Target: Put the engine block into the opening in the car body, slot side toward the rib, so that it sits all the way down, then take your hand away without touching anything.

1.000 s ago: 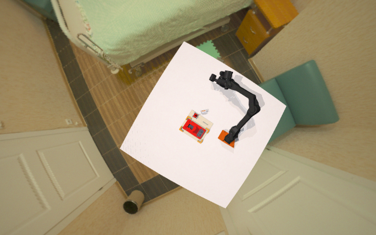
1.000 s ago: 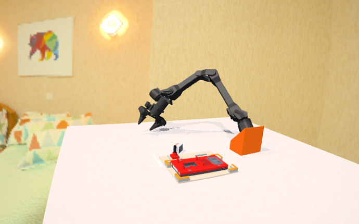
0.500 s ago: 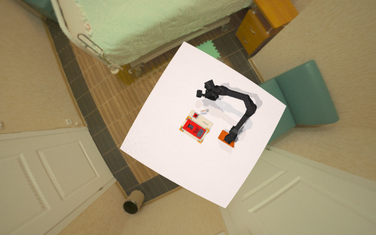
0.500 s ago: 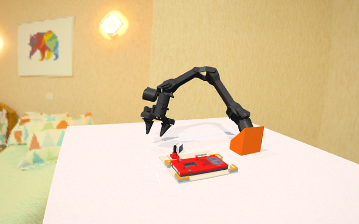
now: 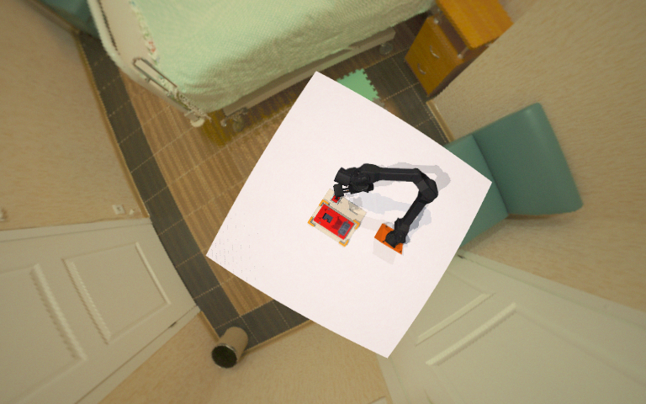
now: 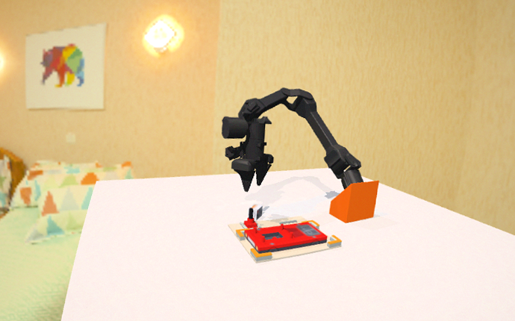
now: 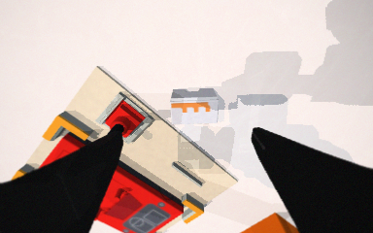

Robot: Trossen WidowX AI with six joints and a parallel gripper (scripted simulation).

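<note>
Right now my gripper tip is 8 cm above the grey engine block and 1 cm past it.
</note>
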